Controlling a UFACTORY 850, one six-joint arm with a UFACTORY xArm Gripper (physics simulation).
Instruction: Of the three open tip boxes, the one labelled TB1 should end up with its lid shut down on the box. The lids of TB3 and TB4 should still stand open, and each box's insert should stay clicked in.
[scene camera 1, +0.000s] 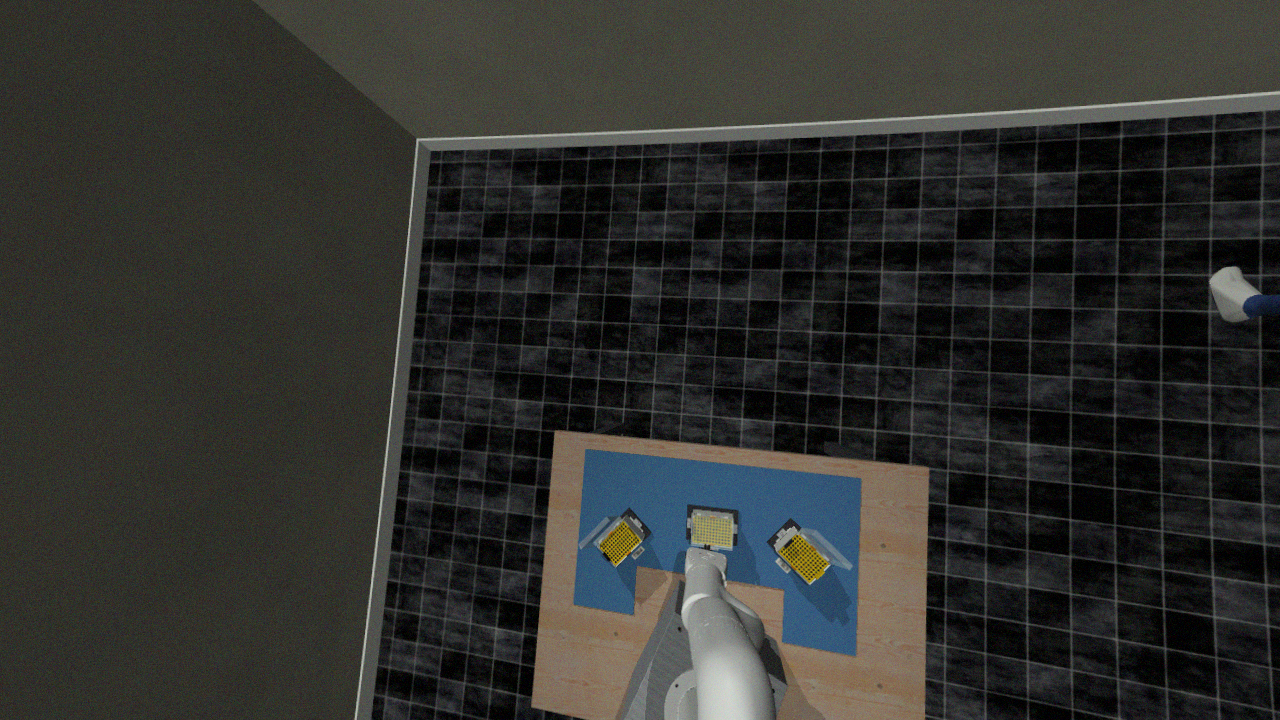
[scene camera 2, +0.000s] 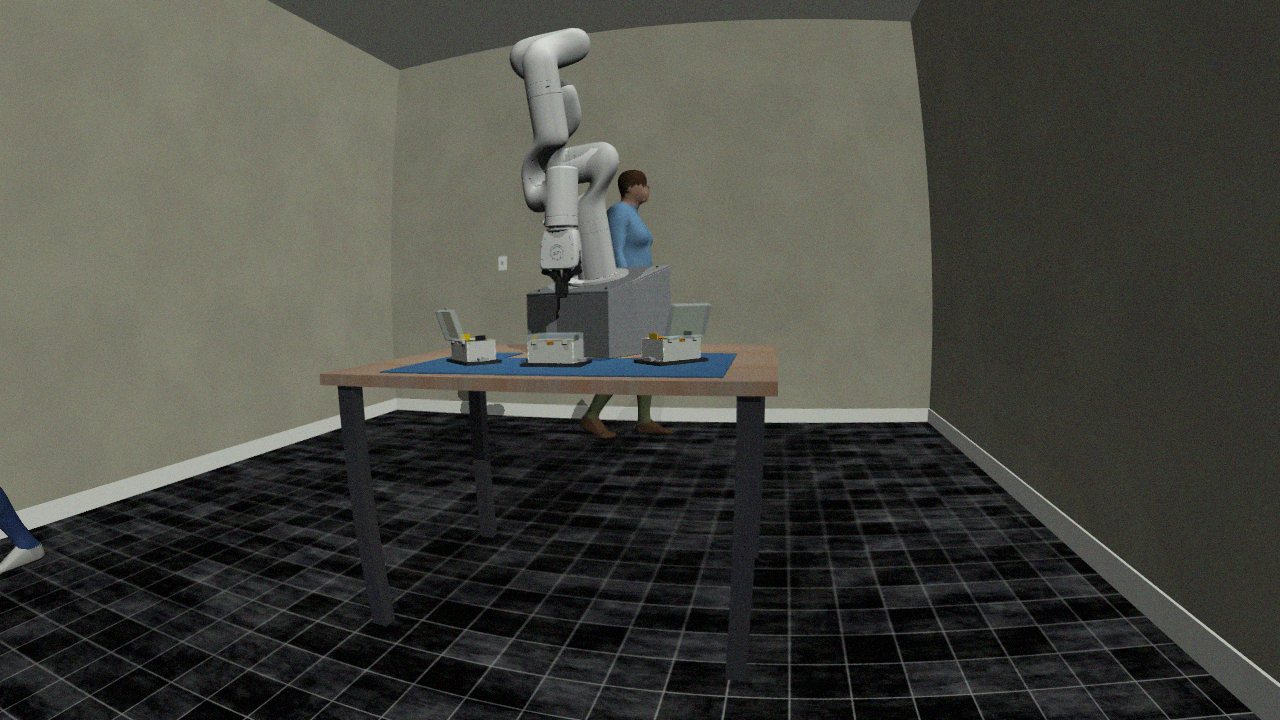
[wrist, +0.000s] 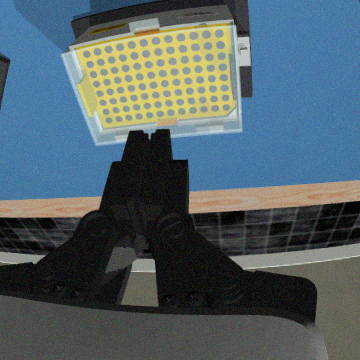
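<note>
The middle tip box, TB1 (scene camera 1: 712, 530) (scene camera 2: 554, 349) (wrist: 160, 75), has its clear lid down over the yellow insert; the views do not settle whether the lid is fully seated. The insert looks level under the lid. My gripper (scene camera 1: 707, 547) (scene camera 2: 559, 302) (wrist: 154, 155) is shut and empty, its tips above the lid's edge on the robot's side. The two other boxes, one (scene camera 1: 620, 541) (scene camera 2: 671, 348) and the other (scene camera 1: 805, 557) (scene camera 2: 472, 350), have their lids standing open and yellow inserts inside. Their labels are not readable, so I cannot tell TB3 from TB4.
All three boxes stand on a blue mat (scene camera 1: 662, 474) (scene camera 2: 617, 368) on a wooden table (scene camera 1: 895, 573) (scene camera 2: 760, 358). The grey robot pedestal (scene camera 2: 640, 308) stands behind them in scene camera 2. A person in blue (scene camera 2: 632, 234) is behind the pedestal.
</note>
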